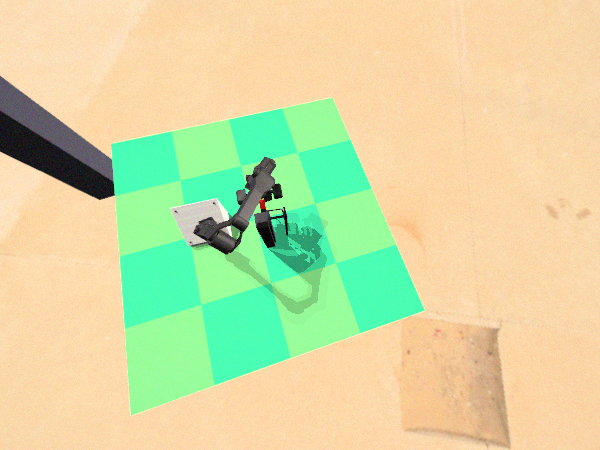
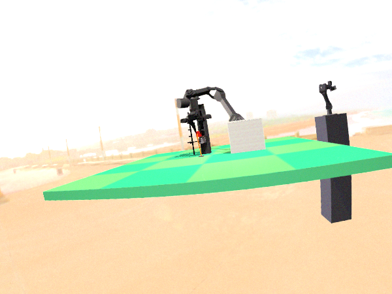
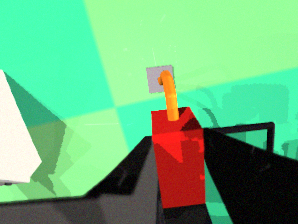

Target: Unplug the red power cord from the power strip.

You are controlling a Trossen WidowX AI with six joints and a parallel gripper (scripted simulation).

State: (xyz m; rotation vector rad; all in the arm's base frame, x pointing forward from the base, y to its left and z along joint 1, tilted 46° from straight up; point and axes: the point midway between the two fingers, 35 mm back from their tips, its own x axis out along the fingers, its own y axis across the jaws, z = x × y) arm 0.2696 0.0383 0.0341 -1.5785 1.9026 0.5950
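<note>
Now: gripper tip 3 cm to the left of the red plug. The rest, counted from my gripper tip: thin black rack 6 cm ahead, 15 cm to the right.
</note>
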